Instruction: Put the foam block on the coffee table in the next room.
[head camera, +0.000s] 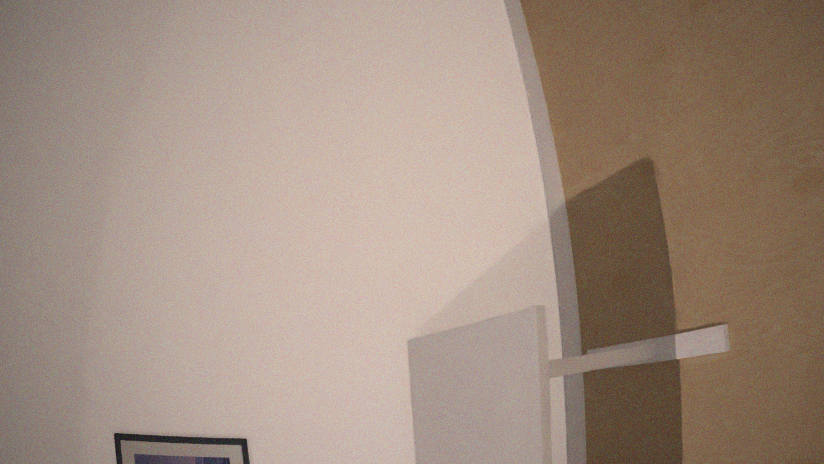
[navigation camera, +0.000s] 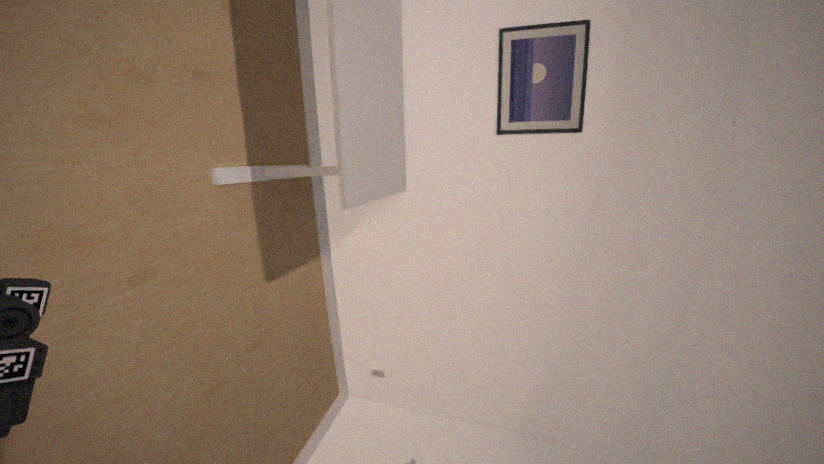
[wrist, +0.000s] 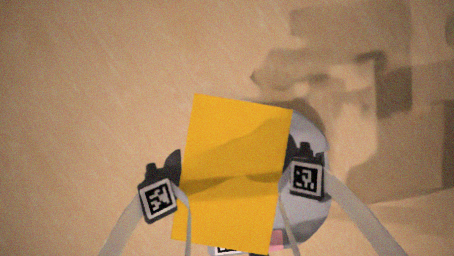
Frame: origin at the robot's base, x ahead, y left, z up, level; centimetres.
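Where they show: gripper, between the fingertips: (wrist: 228, 157).
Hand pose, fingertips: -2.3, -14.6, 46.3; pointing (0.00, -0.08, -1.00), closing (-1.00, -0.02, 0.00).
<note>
Things, the pixels of their top centre, and the offset from my fingertips, as dx, dy, dz. "spot": a spot on its surface instead.
- foam block, centre of its top: (wrist: 233, 182) +0.0, +0.1, +5.5
- pale bar, a spot on its surface: (head camera: 640, 348) spot: +60.3, -101.7, -36.4
The foam block (wrist: 240, 130) is a bright yellow rectangular piece in the wrist view, below the middle. My gripper (wrist: 228, 157) is shut on it, with one dark fingertip against each long side. The block is held above a wood-toned floor. Its lower end reaches the bottom edge of the view, and its underside is hidden. The coffee table cannot be made out in these views.
A light grey upright panel (head camera: 475, 386) (navigation camera: 369, 103) with a pale bar (head camera: 640, 348) (navigation camera: 271, 174) stands by a white wall (head camera: 259, 201) (navigation camera: 547, 259). A framed picture (navigation camera: 539, 74) hangs on that wall. My robot's round grey base (wrist: 310, 215) shows behind the block.
</note>
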